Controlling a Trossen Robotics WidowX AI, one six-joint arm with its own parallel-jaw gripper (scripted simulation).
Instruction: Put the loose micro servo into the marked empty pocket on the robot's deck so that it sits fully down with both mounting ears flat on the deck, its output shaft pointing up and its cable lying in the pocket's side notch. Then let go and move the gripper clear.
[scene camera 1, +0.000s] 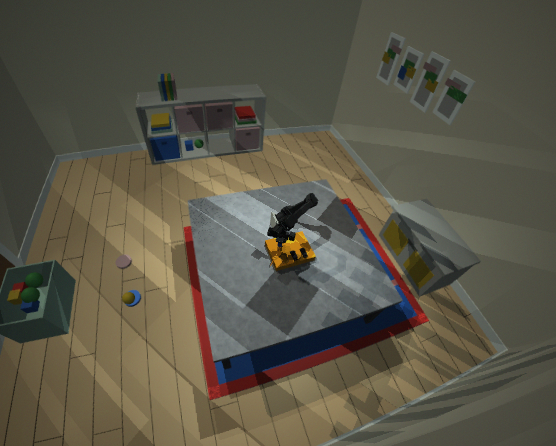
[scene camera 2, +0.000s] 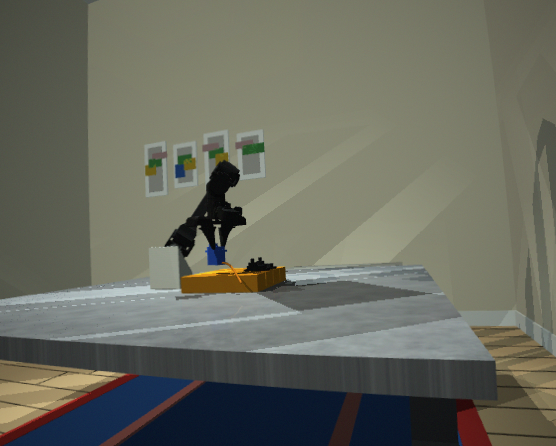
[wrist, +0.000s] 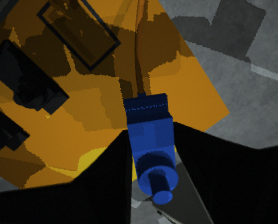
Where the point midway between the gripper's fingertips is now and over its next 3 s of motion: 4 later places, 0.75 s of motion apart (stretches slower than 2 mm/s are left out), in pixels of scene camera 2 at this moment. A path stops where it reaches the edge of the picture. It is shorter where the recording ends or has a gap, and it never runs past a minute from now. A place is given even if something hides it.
My gripper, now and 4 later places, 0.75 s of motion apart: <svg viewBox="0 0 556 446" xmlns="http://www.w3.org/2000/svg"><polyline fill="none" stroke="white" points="218,249 239,248 252,251 252,255 252,261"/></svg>
